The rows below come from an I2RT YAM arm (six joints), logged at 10 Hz.
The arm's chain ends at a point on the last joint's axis. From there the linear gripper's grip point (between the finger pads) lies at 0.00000 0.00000 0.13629 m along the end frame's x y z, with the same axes.
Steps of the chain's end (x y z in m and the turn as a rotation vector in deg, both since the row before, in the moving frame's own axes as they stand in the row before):
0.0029, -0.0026, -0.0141, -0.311, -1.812, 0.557
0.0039, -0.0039, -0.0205, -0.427, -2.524, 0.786
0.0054, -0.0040, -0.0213, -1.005, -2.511, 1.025
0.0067, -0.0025, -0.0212, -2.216, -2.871, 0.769
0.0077, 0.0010, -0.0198, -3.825, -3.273, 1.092
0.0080, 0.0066, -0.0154, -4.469, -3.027, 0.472
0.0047, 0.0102, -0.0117, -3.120, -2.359, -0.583
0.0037, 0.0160, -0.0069, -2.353, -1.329, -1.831
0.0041, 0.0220, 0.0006, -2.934, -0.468, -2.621
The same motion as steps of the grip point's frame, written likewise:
-0.0014, -0.0019, -0.0142, -0.311, -1.812, 0.557
-0.0021, -0.0029, -0.0206, -0.427, -2.524, 0.786
-0.0006, -0.0017, -0.0215, -1.005, -2.511, 1.025
-0.0002, 0.0027, -0.0215, -2.216, -2.871, 0.769
-0.0002, 0.0100, -0.0203, -3.825, -3.273, 1.092
0.0008, 0.0172, -0.0160, -4.469, -3.027, 0.472
-0.0009, 0.0176, -0.0120, -3.120, -2.359, -0.583
0.0006, 0.0216, -0.0071, -2.353, -1.329, -1.831
0.0031, 0.0290, 0.0004, -2.934, -0.468, -2.621

